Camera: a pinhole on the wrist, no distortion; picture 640 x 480 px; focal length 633.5 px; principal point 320.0 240.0 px. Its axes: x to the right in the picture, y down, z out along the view. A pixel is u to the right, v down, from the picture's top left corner.
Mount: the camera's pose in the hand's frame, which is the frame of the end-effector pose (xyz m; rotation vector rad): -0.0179 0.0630 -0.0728 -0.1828 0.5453 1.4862
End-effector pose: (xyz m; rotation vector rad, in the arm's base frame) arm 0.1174 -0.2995 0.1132 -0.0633 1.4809 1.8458
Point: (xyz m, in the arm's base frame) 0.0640 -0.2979 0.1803
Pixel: 210.3 189.6
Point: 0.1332 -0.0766 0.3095
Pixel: 165.2 336.2
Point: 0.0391 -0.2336 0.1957
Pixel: 252.3 82.4
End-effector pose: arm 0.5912 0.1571 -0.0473 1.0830 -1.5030 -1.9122
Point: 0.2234 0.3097 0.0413
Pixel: 29.6 263.2
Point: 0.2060 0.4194 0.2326
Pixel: 201.5 443.1
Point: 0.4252 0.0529 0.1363
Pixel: 493.0 17.1
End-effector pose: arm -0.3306 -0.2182 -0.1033 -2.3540 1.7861 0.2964
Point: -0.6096 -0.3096 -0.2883
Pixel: 506.3 237.1
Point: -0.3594 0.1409 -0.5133
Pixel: outside the picture
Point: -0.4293 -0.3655 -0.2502
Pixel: outside the picture
